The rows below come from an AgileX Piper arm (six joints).
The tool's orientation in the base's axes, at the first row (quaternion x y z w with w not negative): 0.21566 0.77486 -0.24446 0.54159
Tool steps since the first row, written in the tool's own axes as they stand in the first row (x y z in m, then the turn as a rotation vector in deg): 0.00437 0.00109 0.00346 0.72 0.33 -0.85; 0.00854 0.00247 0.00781 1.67 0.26 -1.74; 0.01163 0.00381 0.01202 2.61 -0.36 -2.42; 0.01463 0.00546 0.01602 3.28 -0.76 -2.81; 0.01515 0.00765 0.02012 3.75 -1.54 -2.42; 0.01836 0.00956 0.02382 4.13 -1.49 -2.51; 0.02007 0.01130 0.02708 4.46 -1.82 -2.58; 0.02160 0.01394 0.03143 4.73 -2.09 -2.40; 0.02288 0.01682 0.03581 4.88 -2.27 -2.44; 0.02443 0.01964 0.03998 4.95 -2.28 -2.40; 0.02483 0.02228 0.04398 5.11 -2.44 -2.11
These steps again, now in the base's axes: 0.00179 -0.00096 -0.00530 -0.66 0.83 -0.48; 0.00448 -0.00225 -0.01072 -1.66 1.39 -1.10; 0.00738 -0.00355 -0.01507 -2.83 1.38 -1.70; 0.01034 -0.00450 -0.01932 -3.57 1.35 -2.16; 0.01449 -0.00525 -0.02134 -3.90 0.53 -2.61; 0.01733 -0.00579 -0.02573 -4.06 0.65 -2.95; 0.02021 -0.00629 -0.02856 -4.41 0.46 -3.19; 0.02450 -0.00677 -0.03167 -4.53 0.15 -3.46; 0.02903 -0.00710 -0.03458 -4.71 0.05 -3.56; 0.03328 -0.00732 -0.03768 -4.71 0.02 -3.64; 0.03767 -0.00767 -0.03962 -4.65 -0.27 -3.85
